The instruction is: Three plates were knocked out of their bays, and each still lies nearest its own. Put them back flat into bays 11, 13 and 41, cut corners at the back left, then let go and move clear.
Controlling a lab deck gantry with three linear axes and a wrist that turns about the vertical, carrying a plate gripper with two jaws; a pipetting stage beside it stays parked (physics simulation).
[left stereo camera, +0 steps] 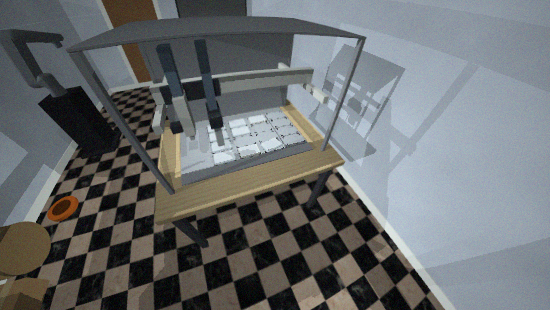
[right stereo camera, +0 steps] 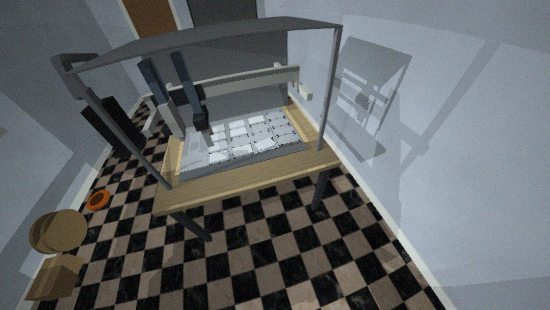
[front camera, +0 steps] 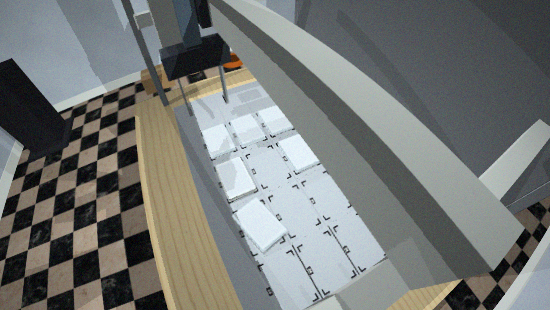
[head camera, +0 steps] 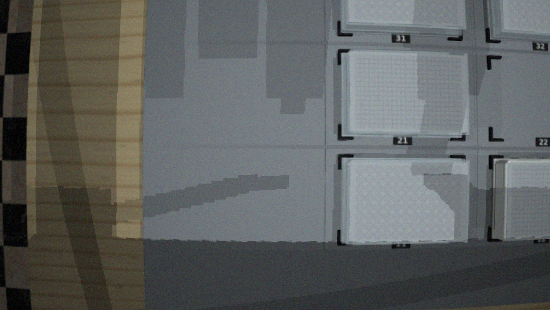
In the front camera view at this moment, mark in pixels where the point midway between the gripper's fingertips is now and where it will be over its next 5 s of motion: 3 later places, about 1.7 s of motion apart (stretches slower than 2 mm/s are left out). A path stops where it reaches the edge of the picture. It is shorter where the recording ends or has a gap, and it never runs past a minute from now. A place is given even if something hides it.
My gripper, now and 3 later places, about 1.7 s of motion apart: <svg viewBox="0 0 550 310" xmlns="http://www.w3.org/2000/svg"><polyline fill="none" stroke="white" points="208,106 252,254 254,198 256,212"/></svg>
